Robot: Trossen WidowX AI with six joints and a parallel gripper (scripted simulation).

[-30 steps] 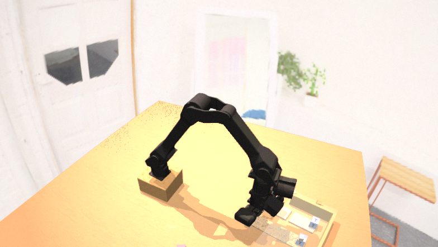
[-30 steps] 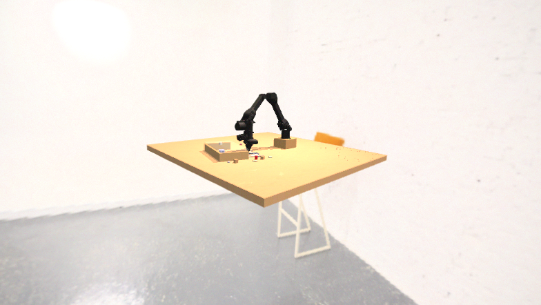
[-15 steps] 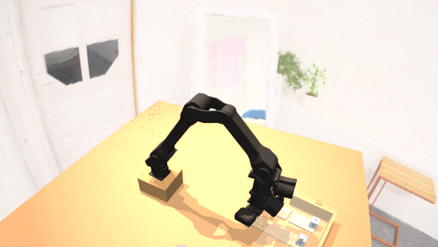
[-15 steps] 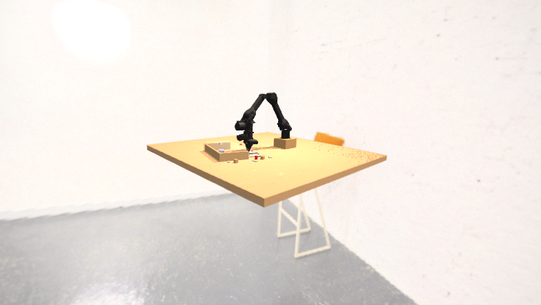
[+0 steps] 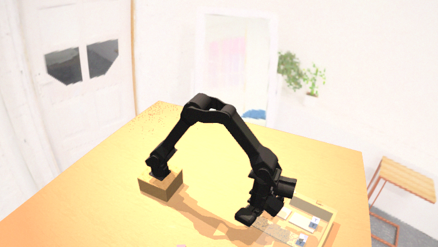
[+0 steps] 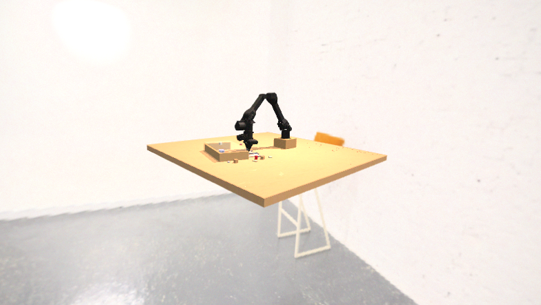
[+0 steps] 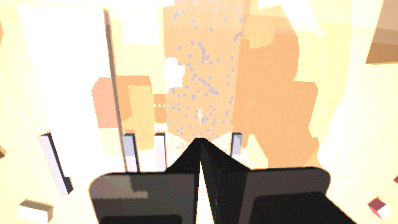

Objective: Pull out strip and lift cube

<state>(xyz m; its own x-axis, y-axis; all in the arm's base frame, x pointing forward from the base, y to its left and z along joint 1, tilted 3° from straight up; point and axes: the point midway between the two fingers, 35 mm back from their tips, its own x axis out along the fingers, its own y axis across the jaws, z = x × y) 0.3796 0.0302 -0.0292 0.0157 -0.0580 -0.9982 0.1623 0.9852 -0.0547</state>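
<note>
Now: gripper tip 90 mm to the right of the white strip and 50 mm short of it. From my gripper tip the other things lie so: cube: 180 mm ahead, 70 mm above, 60 mm to the right.
</note>
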